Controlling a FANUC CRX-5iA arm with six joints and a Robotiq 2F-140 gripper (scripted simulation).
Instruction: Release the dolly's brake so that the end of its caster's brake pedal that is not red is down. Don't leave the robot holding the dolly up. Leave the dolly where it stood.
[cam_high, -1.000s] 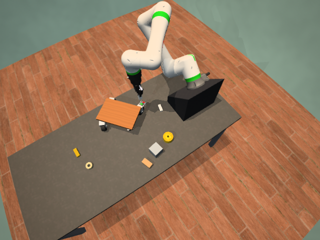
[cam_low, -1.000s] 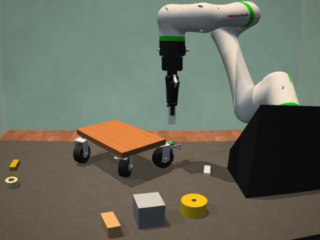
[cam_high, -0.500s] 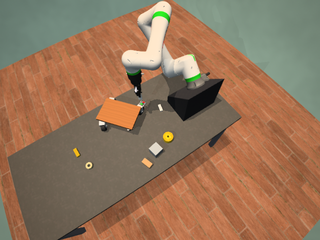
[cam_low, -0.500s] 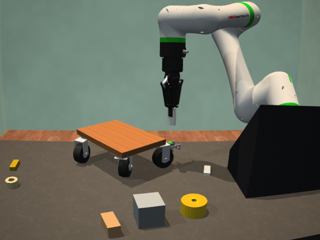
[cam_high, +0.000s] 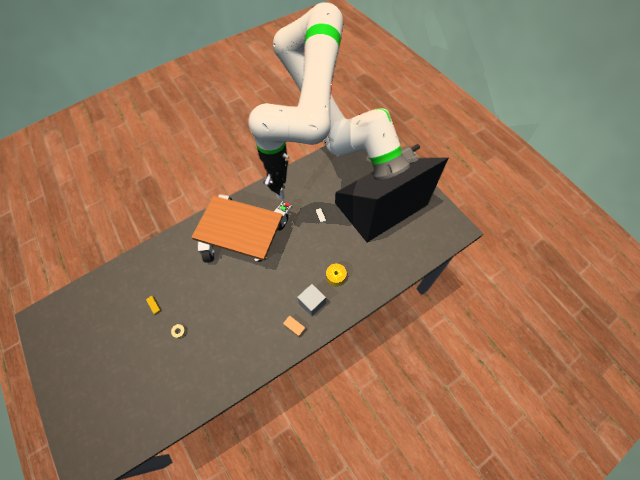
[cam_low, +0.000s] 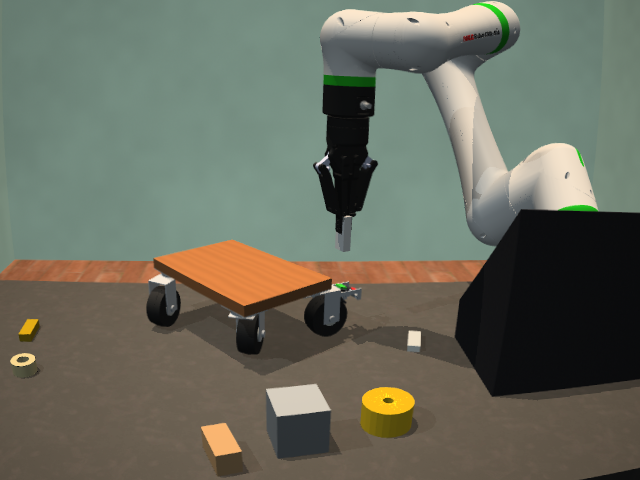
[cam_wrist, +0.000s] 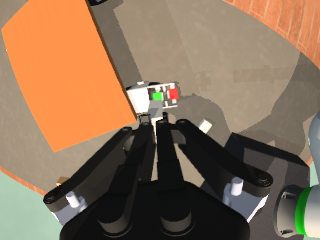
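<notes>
Right now the brake pedal is 12 cm below my hand and 1 cm behind it. Round my hand: yellow ring: 34 cm to the left, 18 cm below; small white block: 19 cm below, 13 cm behind, 8 cm to the left; grey cube: 36 cm to the left, 16 cm below, 14 cm ahead.
</notes>
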